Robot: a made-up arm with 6 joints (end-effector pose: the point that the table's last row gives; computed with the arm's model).
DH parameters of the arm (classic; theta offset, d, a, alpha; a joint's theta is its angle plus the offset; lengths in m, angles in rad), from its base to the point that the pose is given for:
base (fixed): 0 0.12 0 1.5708
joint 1: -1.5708 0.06 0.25 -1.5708
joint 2: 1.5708 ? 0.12 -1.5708
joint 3: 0 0.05 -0.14 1.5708
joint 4: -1.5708 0 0.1 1.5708
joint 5: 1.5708 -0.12 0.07 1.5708
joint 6: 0.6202 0 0.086 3.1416
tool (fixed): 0.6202 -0.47 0 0
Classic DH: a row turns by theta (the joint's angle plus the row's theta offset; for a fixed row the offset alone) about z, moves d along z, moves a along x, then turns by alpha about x.
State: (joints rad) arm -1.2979 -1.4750 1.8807 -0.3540 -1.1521 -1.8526
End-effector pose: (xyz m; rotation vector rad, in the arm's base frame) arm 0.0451 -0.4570 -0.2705 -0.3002 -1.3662 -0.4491
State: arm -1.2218 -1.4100 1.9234 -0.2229 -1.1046 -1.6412
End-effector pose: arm 0.0231 -0.4850 -0.2520 -0.3114 -1.4382 -0.6357
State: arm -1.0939 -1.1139 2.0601 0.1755 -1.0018 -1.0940
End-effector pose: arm -0.0956 -0.5026 -0.2116 -0.4007 -1.5738 -1.1398
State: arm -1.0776 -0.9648 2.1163 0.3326 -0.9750 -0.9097
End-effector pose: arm -0.1429 -0.4864 -0.1993 -0.4608 -1.5857 -1.3042
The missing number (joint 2, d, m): 0.19
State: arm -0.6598 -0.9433 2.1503 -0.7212 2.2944 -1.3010
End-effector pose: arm -0.3002 0.2135 -0.0730 -1.7426 1.9720 -1.6007
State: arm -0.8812 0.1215 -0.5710 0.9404 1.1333 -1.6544
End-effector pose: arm 0.2948 -0.0955 -0.4929 -0.2656 -0.3580 0.4522
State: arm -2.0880 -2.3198 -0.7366 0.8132 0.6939 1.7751
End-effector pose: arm -0.4274 -0.2805 -0.2972 -0.4006 0.0239 -0.3802
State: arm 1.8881 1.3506 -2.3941 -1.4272 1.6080 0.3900
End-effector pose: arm 0.4181 -0.0947 0.0262 0.2377 -1.0961 -0.7059
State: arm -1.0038 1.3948 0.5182 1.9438 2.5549 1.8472
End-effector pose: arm 0.0189 -0.0880 -0.6153 0.1441 -0.2220 1.2488
